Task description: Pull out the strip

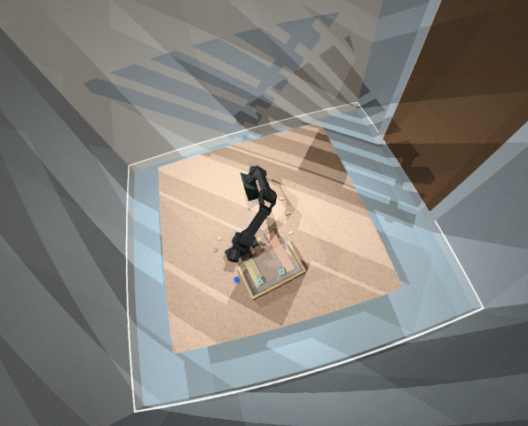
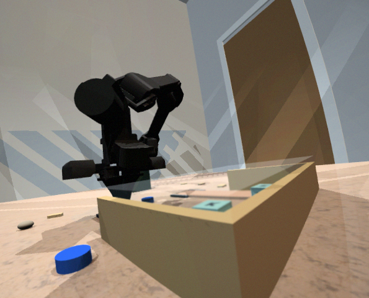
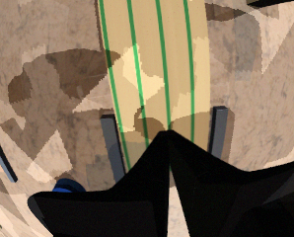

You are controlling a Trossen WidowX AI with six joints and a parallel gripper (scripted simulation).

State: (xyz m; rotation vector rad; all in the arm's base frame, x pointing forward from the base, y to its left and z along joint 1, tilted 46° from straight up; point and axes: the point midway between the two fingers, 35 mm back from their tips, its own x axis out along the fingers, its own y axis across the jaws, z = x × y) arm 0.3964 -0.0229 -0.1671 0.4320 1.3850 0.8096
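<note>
The yellow-green striped strip is 9 cm ahead of my gripper tip and 2 cm to the left of it. Also, from my gripper tip: grey pebble 17 cm to the right, 6 cm behind.
</note>
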